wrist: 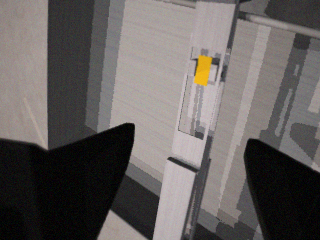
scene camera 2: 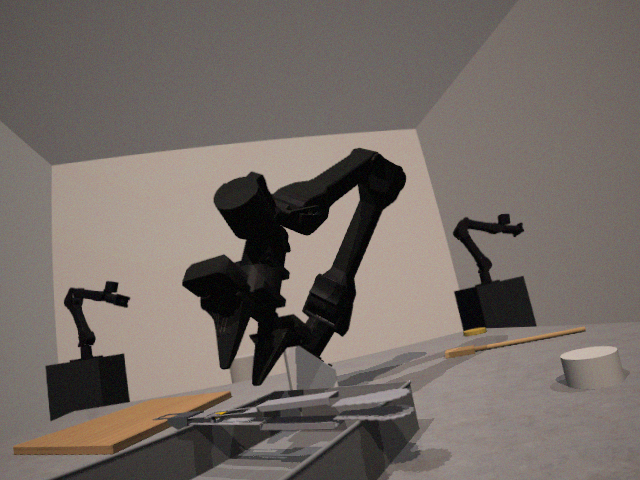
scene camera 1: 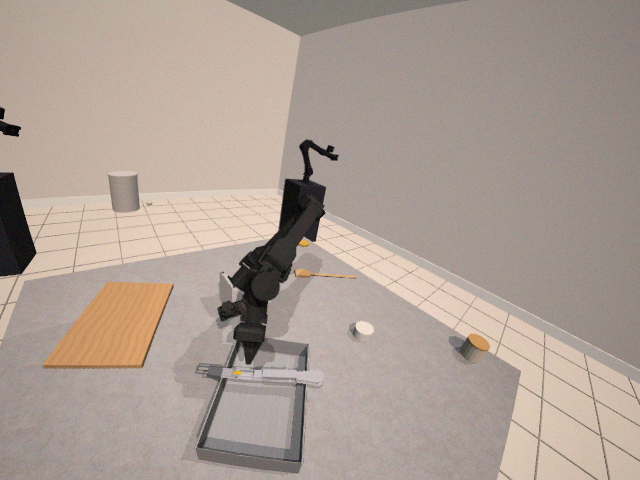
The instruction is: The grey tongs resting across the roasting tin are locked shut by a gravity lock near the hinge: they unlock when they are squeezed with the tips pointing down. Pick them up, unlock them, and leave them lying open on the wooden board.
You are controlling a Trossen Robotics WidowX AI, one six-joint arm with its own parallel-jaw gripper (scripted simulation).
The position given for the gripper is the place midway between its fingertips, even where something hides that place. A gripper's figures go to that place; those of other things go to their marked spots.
Scene:
The gripper [scene camera 1: 249,359] is 62 cm from the lens. A wooden board [scene camera 1: 116,330]: 87 cm from the lens.

